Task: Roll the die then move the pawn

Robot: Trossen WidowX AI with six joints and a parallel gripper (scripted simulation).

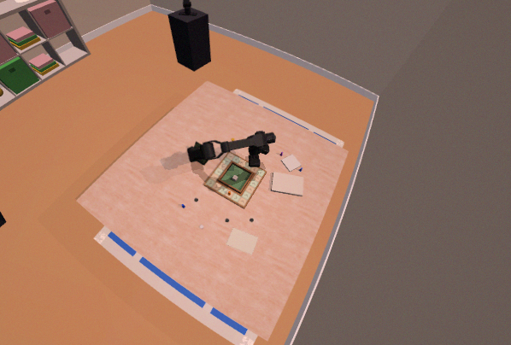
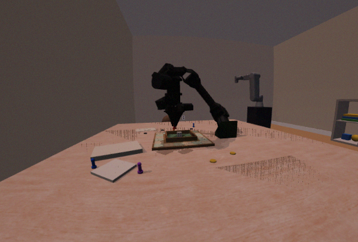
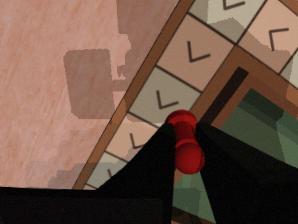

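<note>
Right now the green tray is 3 cm behind my gripper tip, 12 cm to the right of it and 9 cm below it. Also, from my gripper tip: red pawn (right at my gripper tip); orange pawn (1 cm ahead, 23 cm to the right, 7 cm below); white die (2 cm behind, 14 cm to the right, 7 cm below).
</note>
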